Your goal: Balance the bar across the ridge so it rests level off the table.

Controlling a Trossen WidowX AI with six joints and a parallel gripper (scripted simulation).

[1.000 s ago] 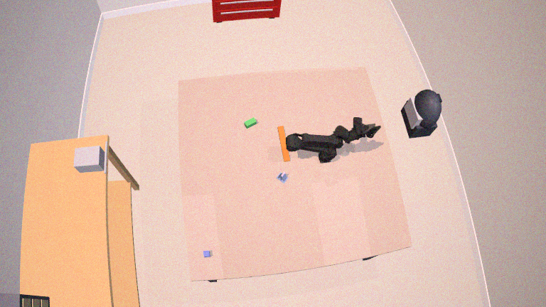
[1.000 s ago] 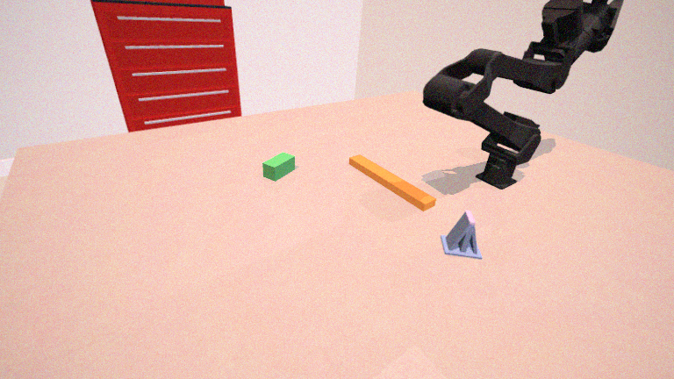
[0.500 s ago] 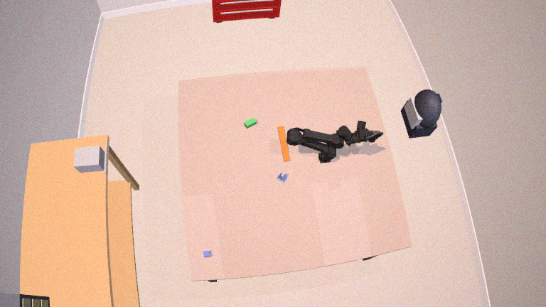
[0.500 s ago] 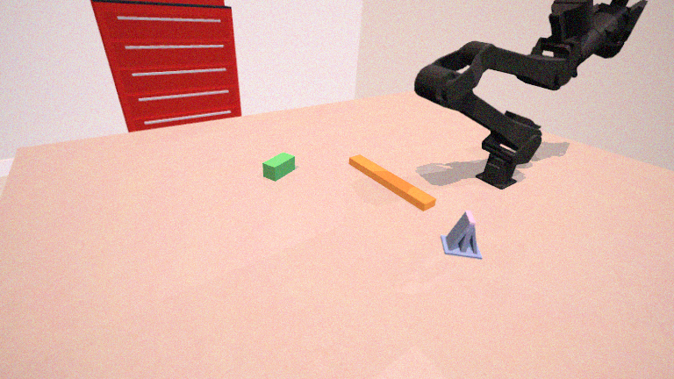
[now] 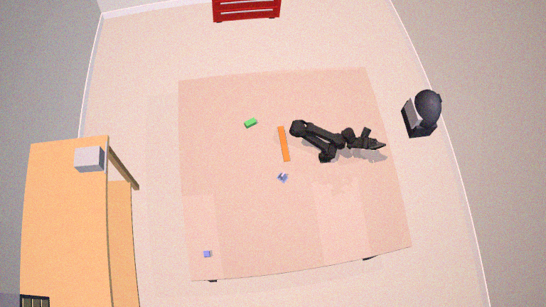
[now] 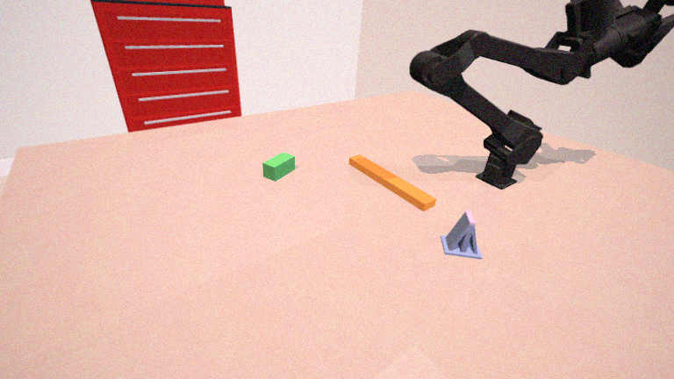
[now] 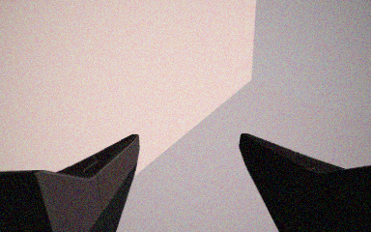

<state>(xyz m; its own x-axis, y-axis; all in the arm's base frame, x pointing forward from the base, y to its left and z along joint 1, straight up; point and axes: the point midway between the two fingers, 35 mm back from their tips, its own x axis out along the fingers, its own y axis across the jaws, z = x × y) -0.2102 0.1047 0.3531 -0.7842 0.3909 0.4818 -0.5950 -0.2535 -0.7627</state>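
Now: gripper tip 46 cm short of the orange bar, 36 cm above it and 23 cm to the left of it. From my gripper tip the other things lie so: small purple cube (98 cm ahead, 38 cm to the left, 35 cm below); then green block (64 cm ahead, 38 cm to the right, 35 cm below); then ridge (50 cm ahead, 34 cm below, 3 cm to the right).
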